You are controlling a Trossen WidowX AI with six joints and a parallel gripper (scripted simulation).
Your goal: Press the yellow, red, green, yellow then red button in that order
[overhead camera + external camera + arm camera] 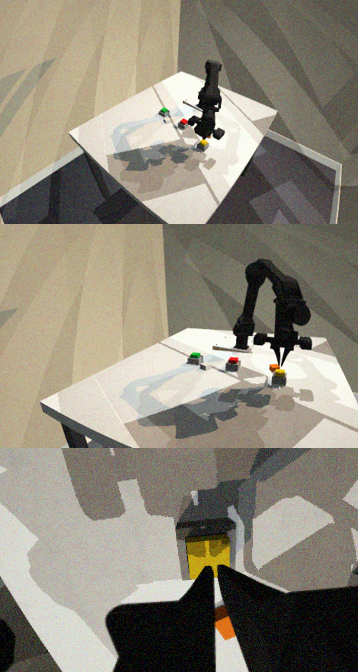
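My gripper tip is 20 mm above the yellow button. Round my gripper tip: small grey block (280 mm to the right, 50 mm below, 20 mm behind); then small orange block (90 mm behind, 50 mm below, 30 mm to the right); then red button (180 mm to the right, 60 mm behind, 20 mm below).
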